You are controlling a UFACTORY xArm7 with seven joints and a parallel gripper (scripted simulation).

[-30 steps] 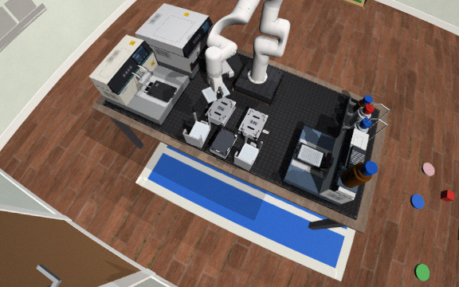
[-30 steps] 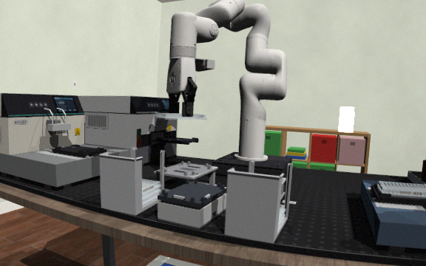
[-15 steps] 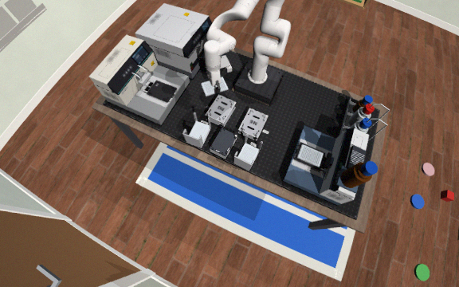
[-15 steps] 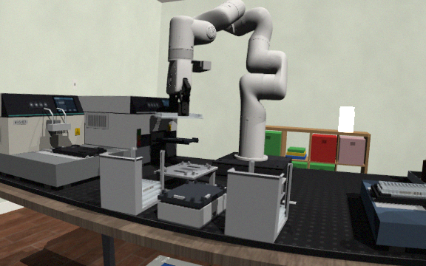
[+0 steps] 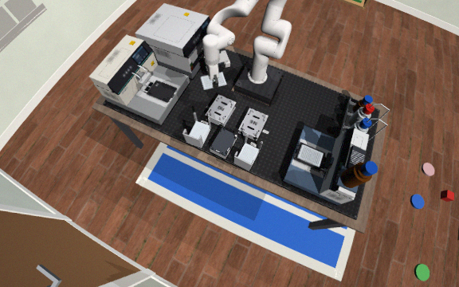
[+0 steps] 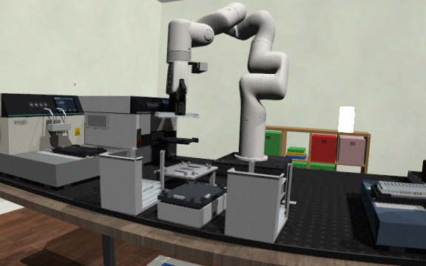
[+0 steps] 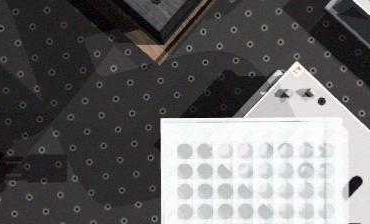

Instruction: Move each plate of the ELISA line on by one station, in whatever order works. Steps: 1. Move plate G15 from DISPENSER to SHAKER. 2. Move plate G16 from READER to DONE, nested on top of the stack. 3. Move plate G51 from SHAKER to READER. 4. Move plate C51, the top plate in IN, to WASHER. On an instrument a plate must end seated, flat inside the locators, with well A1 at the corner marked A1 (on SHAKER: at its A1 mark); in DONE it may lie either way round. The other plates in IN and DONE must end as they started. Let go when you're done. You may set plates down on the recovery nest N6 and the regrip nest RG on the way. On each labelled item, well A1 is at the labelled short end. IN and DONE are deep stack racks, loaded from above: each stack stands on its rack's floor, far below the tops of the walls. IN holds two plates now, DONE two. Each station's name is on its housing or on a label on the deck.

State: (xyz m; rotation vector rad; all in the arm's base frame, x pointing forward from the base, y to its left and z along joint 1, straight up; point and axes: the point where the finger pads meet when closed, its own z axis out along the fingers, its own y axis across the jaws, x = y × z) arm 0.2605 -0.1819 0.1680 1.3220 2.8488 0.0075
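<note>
Right now my hand is 25 cm past the reader's dark tray, 12 cm to the left of it and 12 cm above it. The rest, counted from my hand: plate C51: 26 cm ahead, 32 cm to the left, 19 cm below; then washer nest: 11 cm ahead, 31 cm to the right, 14 cm below; then DONE label: 16 cm ahead, 1 cm to the left, 22 cm below.
</note>
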